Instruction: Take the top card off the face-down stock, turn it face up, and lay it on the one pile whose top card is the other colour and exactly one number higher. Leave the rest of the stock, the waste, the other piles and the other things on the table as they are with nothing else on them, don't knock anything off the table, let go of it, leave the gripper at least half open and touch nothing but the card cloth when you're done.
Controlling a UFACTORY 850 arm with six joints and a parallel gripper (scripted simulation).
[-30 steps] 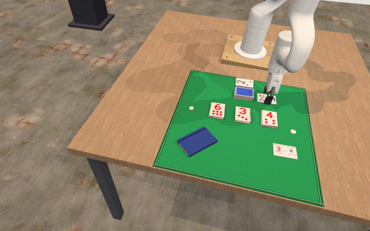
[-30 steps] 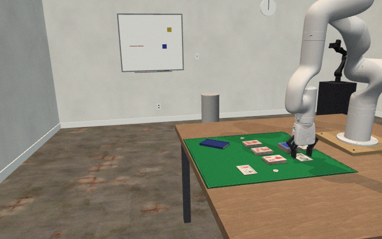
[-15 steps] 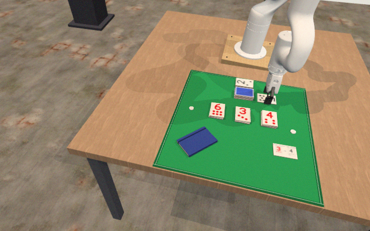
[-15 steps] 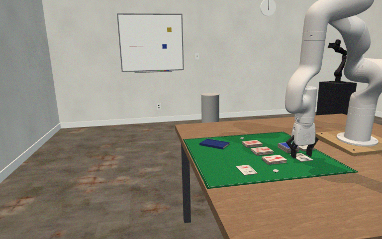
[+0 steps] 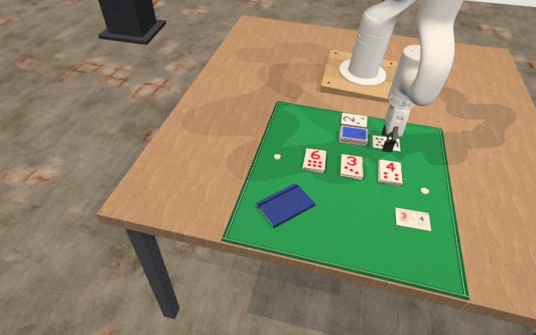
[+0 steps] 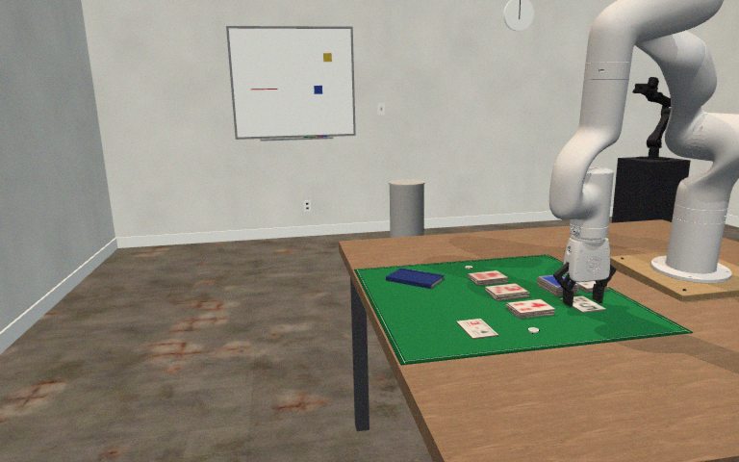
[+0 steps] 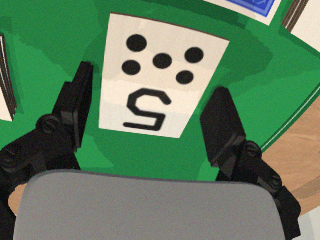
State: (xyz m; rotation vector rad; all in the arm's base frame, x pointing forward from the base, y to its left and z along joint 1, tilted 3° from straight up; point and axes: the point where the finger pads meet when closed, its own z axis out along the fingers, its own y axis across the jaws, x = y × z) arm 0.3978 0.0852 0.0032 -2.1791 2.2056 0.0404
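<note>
Right now the black 5 card is 2 cm below my hand. The rest, counted from my hand: green card cloth: 18 cm ahead, 12 cm to the right, 3 cm below; then small reference card: 31 cm ahead, 6 cm to the left, 2 cm below; then black 2: 11 cm to the right, 9 cm behind, 1 cm below.
</note>
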